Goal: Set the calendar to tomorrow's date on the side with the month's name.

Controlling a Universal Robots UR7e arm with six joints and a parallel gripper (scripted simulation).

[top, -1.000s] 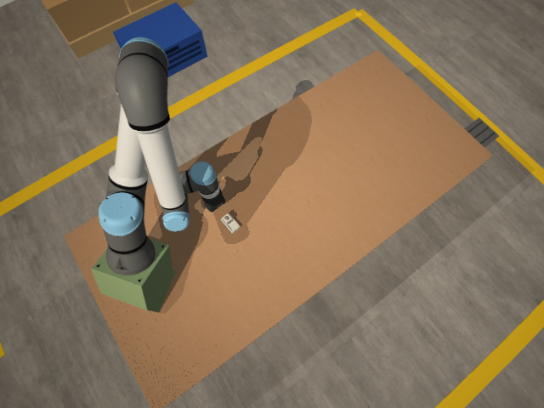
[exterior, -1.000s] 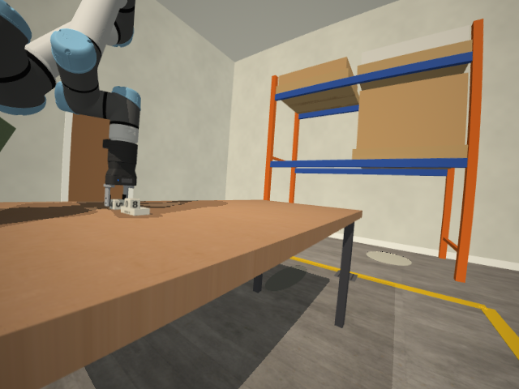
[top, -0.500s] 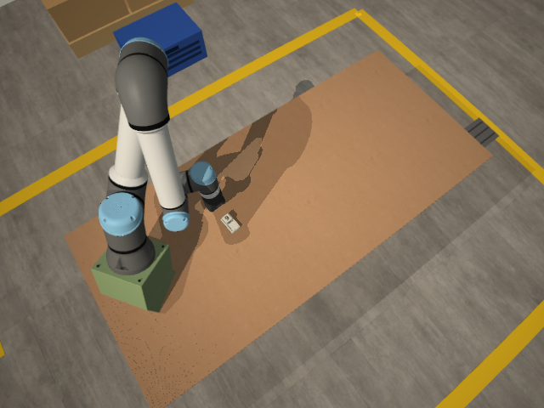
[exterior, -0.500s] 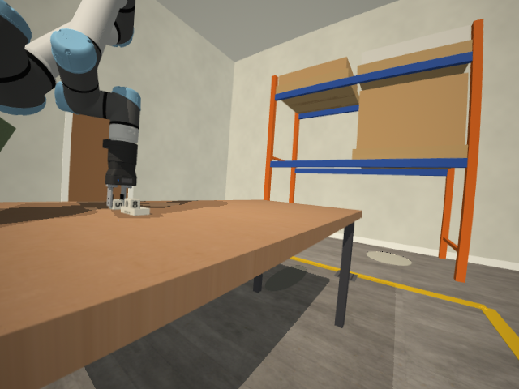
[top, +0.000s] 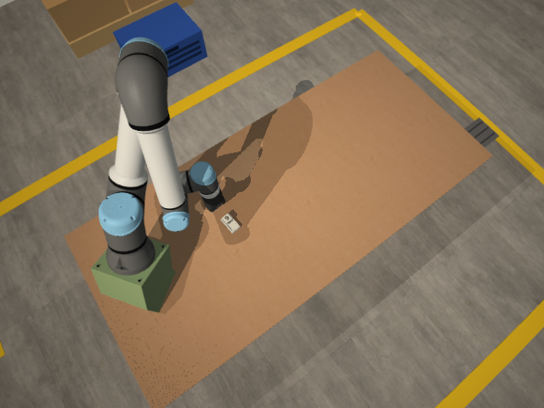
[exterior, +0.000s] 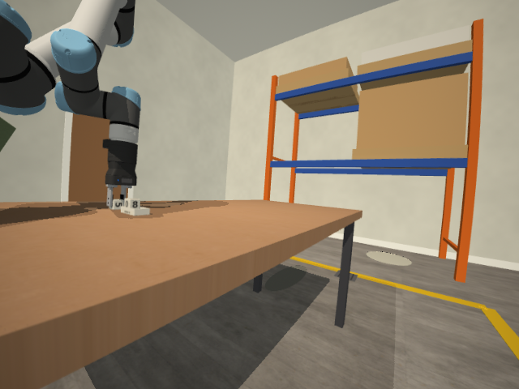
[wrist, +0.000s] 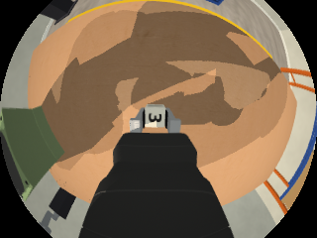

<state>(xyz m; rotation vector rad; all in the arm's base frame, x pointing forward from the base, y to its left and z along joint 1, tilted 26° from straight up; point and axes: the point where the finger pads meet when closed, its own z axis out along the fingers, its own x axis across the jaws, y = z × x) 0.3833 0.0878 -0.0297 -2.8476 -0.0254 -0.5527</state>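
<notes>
Now: the white calendar tray 110 mm to the right of my hand, 20 mm below it and 10 mm ahead of it.
</notes>
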